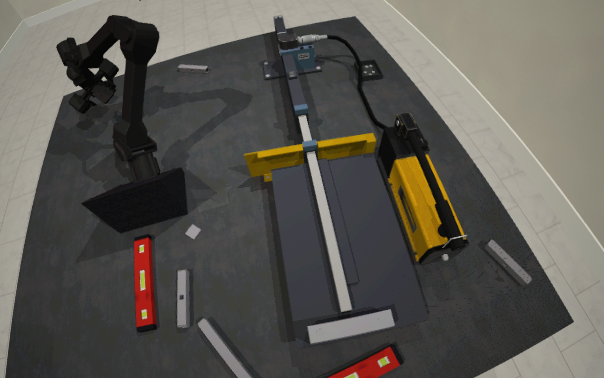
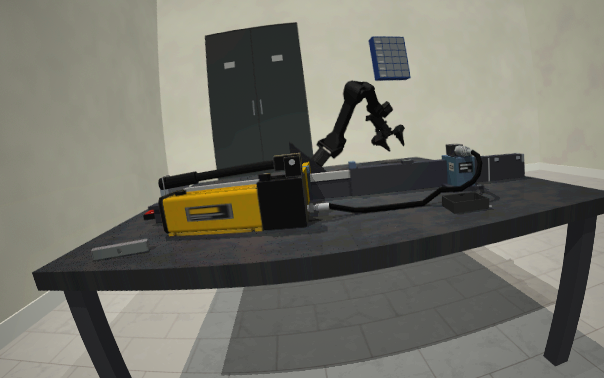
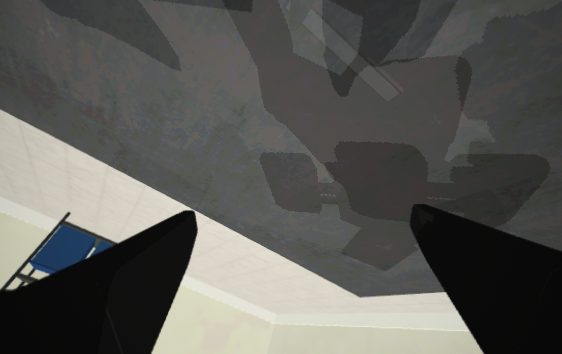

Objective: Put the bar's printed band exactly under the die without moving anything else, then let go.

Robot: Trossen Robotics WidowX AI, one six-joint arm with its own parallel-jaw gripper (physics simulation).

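Observation:
A long pale bar lies along the dark plate and passes through two blue guides into line with a dark rail. I cannot make out a printed band on it. The rail runs under the black head of a blue press; the die cannot be told apart there. My gripper is open and empty, held high above the table's far left part, well away from the long bar and the press.
A yellow fence crosses the plate. A yellow-and-black pump stands beside it, joined to the press by a black hose. A short pale bar, red level and marked grey bar lie on the table.

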